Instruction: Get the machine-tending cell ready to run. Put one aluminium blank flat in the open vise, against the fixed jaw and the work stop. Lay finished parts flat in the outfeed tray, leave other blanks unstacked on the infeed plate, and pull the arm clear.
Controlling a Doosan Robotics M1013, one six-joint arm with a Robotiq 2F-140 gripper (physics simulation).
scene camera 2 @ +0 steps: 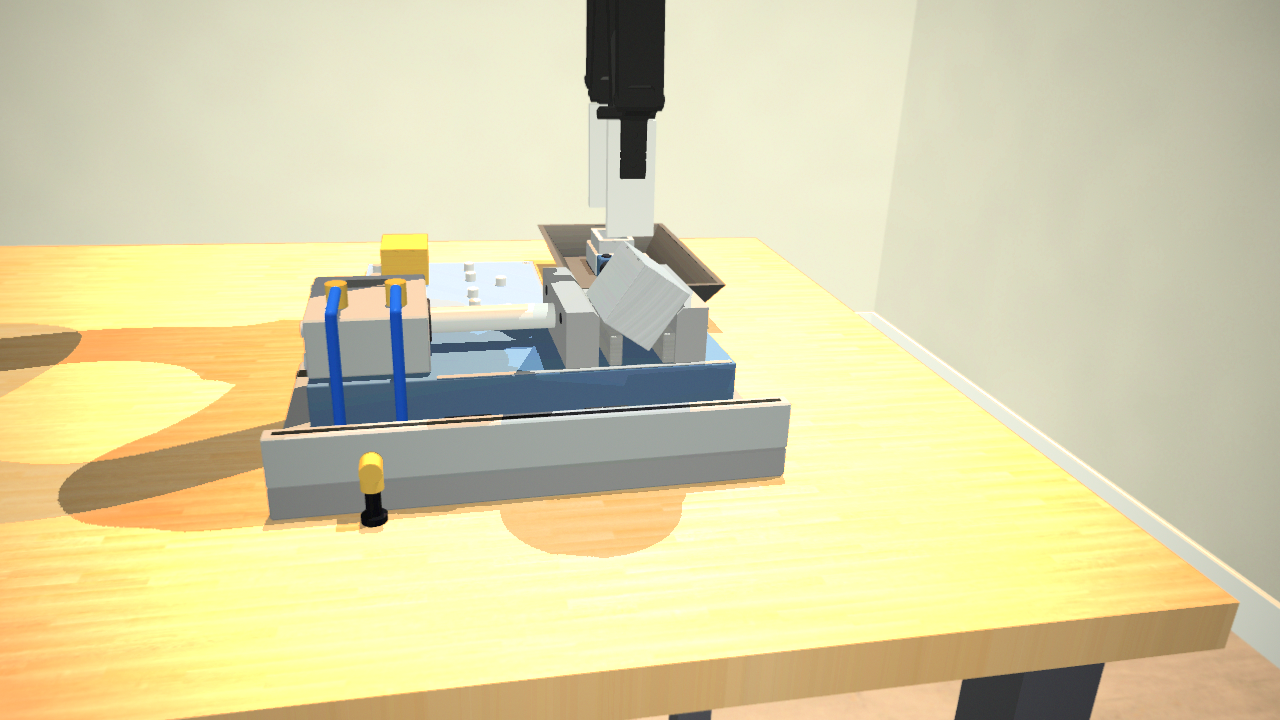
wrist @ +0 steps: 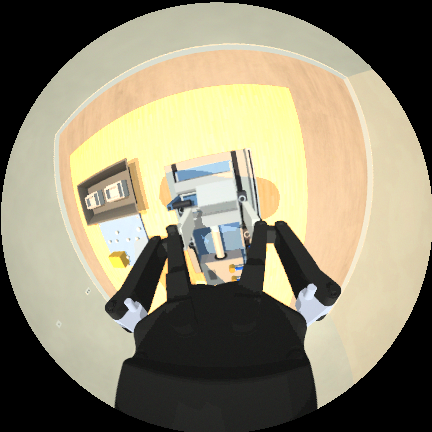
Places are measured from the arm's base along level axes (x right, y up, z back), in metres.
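Pixels of known places: gripper, fingertip midpoint: (scene camera 2: 618, 219) (wrist: 217, 213).
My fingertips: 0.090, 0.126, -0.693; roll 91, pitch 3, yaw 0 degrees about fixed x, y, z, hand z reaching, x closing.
For each thing: its middle in the pictures, then the offset to it from my fingertips, as dx, dy, dz. "spot": a spot on its surface instead.
- aluminium blank, body centre: (scene camera 2: 635, 294) (wrist: 216, 197) -0.001, -0.049, -0.013
- vise, body centre: (scene camera 2: 523, 359) (wrist: 217, 225) -0.005, -0.095, +0.059
- brown outfeed tray, surface spot: (scene camera 2: 687, 255) (wrist: 99, 173) spot: -0.308, -0.104, -0.104
- pale infeed plate, body centre: (scene camera 2: 454, 292) (wrist: 125, 243) -0.302, -0.141, +0.123
- yellow block, body centre: (scene camera 2: 405, 259) (wrist: 118, 259) -0.342, -0.119, +0.173
- vise's clamp housing, surface spot: (scene camera 2: 366, 335) spot: +0.045, -0.059, +0.150
- grey front rail, body centre: (scene camera 2: 542, 439) +0.083, -0.110, +0.049
An aluminium blank (scene camera 2: 639, 297) (wrist: 216, 196) sits tilted at the vise (scene camera 2: 519, 395), well off flat, with one corner up and its lower part between the moving jaw (scene camera 2: 574, 326) and the fixed jaw (scene camera 2: 692, 333). My gripper (scene camera 2: 617, 222) (wrist: 217, 213) is open and empty, pointing down above the blank; its fingers stand on either side of it in the wrist view. Two parts (wrist: 93, 200) (wrist: 116, 191) lie apart in the brown outfeed tray (scene camera 2: 687, 255) (wrist: 102, 175). The contact with the work stop cannot be made out.
The pale infeed plate (scene camera 2: 514, 288) (wrist: 125, 227) with small pegs lies beside the tray. A yellow block (scene camera 2: 404, 255) (wrist: 119, 259) is at the plate's end. The vise's clamp housing (scene camera 2: 366, 335) with blue hoses (scene camera 2: 398, 358) and a grey front rail (scene camera 2: 528, 452) stand close by.
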